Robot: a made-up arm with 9 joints. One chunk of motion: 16 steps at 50 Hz.
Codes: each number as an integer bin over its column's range. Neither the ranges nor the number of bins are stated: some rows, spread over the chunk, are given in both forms.
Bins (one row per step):
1: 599 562 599 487 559 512
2: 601 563 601 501 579 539
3: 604 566 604 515 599 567
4: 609 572 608 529 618 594
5: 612 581 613 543 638 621
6: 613 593 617 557 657 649
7: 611 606 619 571 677 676
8: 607 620 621 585 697 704
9: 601 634 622 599 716 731
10: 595 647 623 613 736 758
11: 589 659 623 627 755 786
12: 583 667 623 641 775 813
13: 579 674 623 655 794 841
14: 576 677 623 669 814 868
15: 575 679 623 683 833 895
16: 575 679 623 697 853 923
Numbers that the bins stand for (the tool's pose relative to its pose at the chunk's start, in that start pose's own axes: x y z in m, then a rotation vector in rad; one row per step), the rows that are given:
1: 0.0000 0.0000 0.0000 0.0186 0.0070 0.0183
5: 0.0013 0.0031 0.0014 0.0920 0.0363 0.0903
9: 0.0002 0.0115 0.0023 0.1655 0.0652 0.1629
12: -0.0016 0.0168 0.0024 0.2206 0.0870 0.2171
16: -0.0024 0.0187 0.0024 0.2940 0.1159 0.2898
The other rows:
2: 0.0002 0.0002 0.0002 0.0370 0.0144 0.0361
3: 0.0005 0.0007 0.0005 0.0553 0.0219 0.0546
4: 0.0010 0.0016 0.0009 0.0737 0.0289 0.0724
6: 0.0014 0.0050 0.0018 0.1104 0.0433 0.1088
7: 0.0012 0.0071 0.0020 0.1288 0.0507 0.1266
8: 0.0008 0.0093 0.0022 0.1471 0.0581 0.1451
10: -0.0004 0.0136 0.0024 0.1838 0.0726 0.1808
11: -0.0010 0.0155 0.0024 0.2022 0.0796 0.1993
13: -0.0020 0.0179 0.0024 0.2389 0.0941 0.2356
14: -0.0023 0.0184 0.0024 0.2573 0.1015 0.2535
15: -0.0024 0.0187 0.0024 0.2756 0.1085 0.2713

